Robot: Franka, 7 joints.
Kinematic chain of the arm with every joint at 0, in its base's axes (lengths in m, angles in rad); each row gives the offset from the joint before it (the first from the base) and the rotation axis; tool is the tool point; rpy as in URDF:
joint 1: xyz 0 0 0.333 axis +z
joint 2: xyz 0 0 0 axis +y
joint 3: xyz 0 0 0.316 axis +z
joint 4: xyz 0.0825 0 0 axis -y
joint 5: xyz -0.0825 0 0.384 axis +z
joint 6: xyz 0 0 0 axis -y
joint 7: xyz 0.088 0 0 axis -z
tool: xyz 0 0 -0.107 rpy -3.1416 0 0
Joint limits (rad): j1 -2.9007..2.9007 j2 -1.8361..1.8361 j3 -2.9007..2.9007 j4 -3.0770..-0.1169 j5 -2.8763..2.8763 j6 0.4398..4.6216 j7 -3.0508..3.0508
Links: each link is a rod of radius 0.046 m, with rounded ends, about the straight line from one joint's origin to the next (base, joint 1, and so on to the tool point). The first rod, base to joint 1, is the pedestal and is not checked.
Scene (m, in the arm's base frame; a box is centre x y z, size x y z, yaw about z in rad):
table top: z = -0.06
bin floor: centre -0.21 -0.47 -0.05 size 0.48 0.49 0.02 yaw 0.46
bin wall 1: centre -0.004 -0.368 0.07 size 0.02 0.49 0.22 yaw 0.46
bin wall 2: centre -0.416 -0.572 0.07 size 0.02 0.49 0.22 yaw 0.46
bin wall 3: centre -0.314 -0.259 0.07 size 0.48 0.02 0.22 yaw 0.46
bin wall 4: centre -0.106 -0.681 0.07 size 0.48 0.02 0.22 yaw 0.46
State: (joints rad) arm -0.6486 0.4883 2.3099 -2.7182 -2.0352 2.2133 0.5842
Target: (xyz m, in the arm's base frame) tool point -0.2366 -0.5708 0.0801
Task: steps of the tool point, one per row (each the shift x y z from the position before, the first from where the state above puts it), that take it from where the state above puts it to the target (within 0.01 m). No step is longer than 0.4 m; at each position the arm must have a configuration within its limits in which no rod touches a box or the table.
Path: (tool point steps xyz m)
1: 0.2533 -0.0220 -0.0031
2: 0.2106 -0.1799 -0.0149
3: 0.0724 -0.2894 -0.0199
4: -0.1154 -0.2967 -0.0167
5: -0.2793 -0.1876 -0.0049
6: -0.3512 0.0031 0.0141
7: -0.0068 -0.0082 -0.1044
8: 0.0068 0.0082 -0.1111

